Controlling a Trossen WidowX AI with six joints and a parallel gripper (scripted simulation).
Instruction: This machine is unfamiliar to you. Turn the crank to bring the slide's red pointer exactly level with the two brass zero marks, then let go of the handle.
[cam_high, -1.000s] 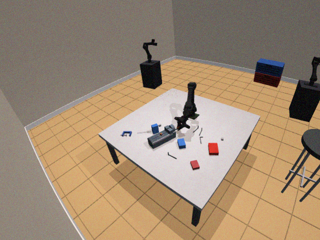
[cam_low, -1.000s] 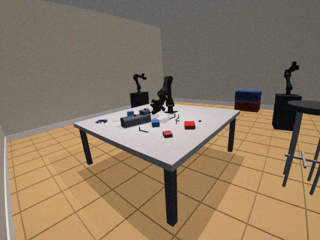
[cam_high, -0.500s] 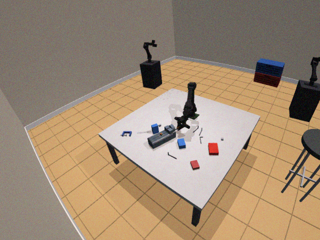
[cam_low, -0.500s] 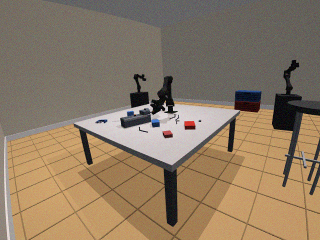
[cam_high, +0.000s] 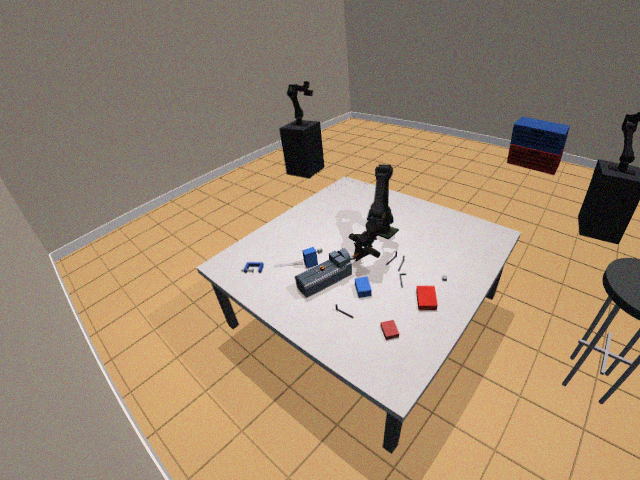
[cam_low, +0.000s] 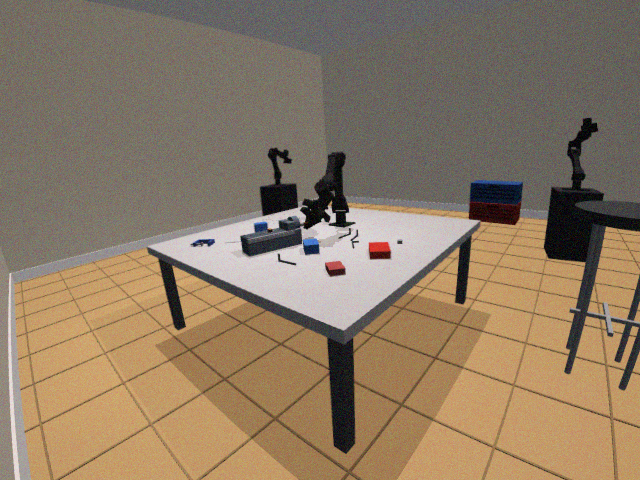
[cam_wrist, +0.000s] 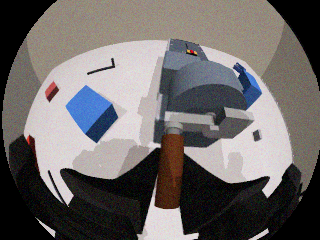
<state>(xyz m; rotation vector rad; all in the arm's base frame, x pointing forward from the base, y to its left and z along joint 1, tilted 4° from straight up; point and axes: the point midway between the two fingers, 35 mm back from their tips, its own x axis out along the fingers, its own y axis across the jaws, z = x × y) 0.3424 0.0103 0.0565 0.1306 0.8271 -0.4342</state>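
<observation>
My gripper tip is now 20 mm past the brown crank handle, 10 mm to the right of it and 20 mm below it. From my gripper tip the other things lie so: red pointer 140 mm ahead, 100 mm to the right, 20 mm above.
</observation>
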